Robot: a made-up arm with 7 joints.
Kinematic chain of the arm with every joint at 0, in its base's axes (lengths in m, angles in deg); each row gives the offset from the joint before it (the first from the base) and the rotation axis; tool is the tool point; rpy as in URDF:
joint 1: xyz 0 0 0.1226 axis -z
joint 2: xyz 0 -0.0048 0.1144 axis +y
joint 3: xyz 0 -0.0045 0.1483 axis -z
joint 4: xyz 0 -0.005 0.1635 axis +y
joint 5: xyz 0 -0.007 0.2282 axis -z
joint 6: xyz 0 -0.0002 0.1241 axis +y
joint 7: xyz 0 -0.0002 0.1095 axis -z
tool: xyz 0 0 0 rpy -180 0 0
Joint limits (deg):
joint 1: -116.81..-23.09
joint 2: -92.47..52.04
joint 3: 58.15..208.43
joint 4: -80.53..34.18
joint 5: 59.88..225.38
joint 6: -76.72..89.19
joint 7: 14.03..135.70
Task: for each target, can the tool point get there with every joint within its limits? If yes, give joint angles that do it. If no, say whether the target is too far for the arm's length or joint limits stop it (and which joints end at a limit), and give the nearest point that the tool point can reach.
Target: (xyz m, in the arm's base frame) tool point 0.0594 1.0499 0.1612
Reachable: no: too far | nearest point 0.0387 0.6834 0.2831 | short by 0.387 m
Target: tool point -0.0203 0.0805 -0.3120
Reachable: no: joint limits stop it (at a limit: joint 1, joint 2, joint 3, joint 4, joint 6) | nearest point -0.3609 0.1153 -0.0461 | short by 0.433 m
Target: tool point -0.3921 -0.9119 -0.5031
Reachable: no: too far | nearest point -0.2612 -0.6074 -0.0737 | short by 0.542 m
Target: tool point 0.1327 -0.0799 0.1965
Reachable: no: joint limits stop it (at a limit: joint 1, joint 2, joint 3, joint 4, joint 6) | nearest point 0.4481 -0.0232 0.1518 | short by 0.324 m
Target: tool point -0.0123 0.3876 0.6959
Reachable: yes | joints -40.93 8.87 137.87 -58.19 102.88 75.84 61.34
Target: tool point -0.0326 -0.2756 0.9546
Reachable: yes | joints -71.64 -20.35 118.74 6.07 81.24 -15.98 76.46
